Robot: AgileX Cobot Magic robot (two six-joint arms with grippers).
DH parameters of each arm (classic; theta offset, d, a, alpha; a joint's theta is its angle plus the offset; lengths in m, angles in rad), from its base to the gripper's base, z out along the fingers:
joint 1: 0 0.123 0 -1.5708
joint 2: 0.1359 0 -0.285 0
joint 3: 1.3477 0 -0.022 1.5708
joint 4: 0 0.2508 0 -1.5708
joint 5: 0 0 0.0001 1.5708
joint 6: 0 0.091 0 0
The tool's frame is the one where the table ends.
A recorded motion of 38 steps. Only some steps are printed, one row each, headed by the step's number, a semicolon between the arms.
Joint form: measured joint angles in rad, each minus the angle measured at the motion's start. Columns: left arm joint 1, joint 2, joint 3, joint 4, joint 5, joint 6; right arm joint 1, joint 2, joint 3, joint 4, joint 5, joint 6.
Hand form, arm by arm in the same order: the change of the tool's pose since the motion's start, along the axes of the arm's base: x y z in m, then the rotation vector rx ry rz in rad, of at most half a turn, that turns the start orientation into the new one. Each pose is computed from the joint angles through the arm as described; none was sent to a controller.
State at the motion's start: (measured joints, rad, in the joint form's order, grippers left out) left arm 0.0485 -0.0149 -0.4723 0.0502 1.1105 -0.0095; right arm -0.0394 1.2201 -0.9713 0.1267 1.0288 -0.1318
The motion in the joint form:
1: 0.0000 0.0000 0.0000 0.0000 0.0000 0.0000; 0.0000 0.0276 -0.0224 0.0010 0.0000 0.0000
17: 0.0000 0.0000 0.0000 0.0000 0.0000 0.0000; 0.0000 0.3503 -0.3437 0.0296 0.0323 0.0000
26: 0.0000 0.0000 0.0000 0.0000 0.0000 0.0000; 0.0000 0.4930 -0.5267 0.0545 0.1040 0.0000
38: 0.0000 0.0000 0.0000 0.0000 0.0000 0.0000; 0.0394 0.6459 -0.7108 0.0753 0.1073 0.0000
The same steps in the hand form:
1: 0.0000 0.0000 0.0000 0.0000 0.0000 0.0000; 0.0072 -0.0002 0.0001 0.0012 0.0052 -0.0002
17: 0.0000 0.0000 0.0000 0.0000 0.0000 0.0000; 0.0959 -0.0013 0.0014 0.0314 0.0374 -0.0004
26: 0.0000 0.0000 0.0000 0.0000 0.0000 0.0000; 0.1336 -0.0003 0.0026 0.0588 0.0668 0.0079
38: 0.0000 0.0000 0.0000 0.0000 0.0000 0.0000; 0.1768 0.0155 -0.0035 0.0776 0.0395 0.0471

